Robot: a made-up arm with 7 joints. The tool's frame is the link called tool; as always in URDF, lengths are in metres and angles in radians.
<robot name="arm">
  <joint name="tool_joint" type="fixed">
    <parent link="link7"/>
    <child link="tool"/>
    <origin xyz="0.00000 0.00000 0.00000" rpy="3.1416 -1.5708 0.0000"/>
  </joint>
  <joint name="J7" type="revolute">
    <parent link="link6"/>
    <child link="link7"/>
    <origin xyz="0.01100 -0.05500 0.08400" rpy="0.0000 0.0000 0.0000"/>
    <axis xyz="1 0 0"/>
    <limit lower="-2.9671" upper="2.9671"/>
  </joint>
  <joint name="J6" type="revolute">
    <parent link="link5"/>
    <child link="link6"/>
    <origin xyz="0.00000 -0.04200 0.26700" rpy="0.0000 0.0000 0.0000"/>
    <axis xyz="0 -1 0"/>
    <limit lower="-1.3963" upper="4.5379"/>
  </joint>
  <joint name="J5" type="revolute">
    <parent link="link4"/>
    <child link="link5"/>
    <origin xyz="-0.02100 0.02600 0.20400" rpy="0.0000 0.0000 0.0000"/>
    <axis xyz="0 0 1"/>
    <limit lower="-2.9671" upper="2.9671"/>
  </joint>
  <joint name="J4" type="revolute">
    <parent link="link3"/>
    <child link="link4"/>
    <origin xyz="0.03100 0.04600 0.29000" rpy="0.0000 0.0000 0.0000"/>
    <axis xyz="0 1 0"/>
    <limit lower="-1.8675" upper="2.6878"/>
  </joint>
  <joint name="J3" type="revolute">
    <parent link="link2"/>
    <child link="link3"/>
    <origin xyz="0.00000 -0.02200 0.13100" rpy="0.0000 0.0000 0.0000"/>
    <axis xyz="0 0 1"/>
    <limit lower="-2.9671" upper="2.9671"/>
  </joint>
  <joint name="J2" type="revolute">
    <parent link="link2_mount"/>
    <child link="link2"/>
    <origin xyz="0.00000 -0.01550 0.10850" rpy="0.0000 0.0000 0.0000"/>
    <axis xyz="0 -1 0"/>
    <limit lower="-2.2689" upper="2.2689"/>
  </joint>
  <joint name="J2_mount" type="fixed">
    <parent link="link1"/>
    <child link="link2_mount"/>
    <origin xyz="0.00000 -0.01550 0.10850" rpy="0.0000 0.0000 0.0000"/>
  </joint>
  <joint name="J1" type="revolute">
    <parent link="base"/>
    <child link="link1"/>
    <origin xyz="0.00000 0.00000 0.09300" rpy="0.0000 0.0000 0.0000"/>
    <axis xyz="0 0 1"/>
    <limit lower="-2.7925" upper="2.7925"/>
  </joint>
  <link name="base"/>
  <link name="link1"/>
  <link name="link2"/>
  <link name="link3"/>
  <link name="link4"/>
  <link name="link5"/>
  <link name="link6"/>
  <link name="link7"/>
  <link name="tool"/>
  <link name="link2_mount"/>
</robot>
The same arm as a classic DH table. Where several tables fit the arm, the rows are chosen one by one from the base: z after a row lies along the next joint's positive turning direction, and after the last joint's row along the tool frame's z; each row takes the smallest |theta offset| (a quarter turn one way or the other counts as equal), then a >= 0, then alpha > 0; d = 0 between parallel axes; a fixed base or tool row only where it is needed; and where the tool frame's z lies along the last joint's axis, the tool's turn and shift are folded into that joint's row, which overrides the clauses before.
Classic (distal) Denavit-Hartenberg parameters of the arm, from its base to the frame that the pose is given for. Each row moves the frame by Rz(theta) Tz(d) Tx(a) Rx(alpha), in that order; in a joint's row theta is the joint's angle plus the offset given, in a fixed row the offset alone. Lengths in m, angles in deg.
J1: theta_offset 0.00  d 0.3100  a 0.0000  alpha 90.00
J2: theta_offset 0.00  d 0.0530  a 0.0000  alpha -90.00
J3: theta_offset 0.00  d 0.4210  a 0.0310  alpha -90.00
J4: theta_offset 0.00  d 0.0720  a -0.0210  alpha 90.00
J5: theta_offset 0.00  d 0.4710  a 0.0000  alpha 90.00
J6: theta_offset 90.00  d 0.0970  a 0.0840  alpha 90.00
J7: theta_offset 0.00  d 0.0110  a 0.0000  alpha 0.00
Joint limits (deg, base to tool): -160.00..160.00 -130.00..130.00 -170.00..170.00 -107.00..154.00 -170.00..170.00 -80.00..260.00 -170.00..170.00

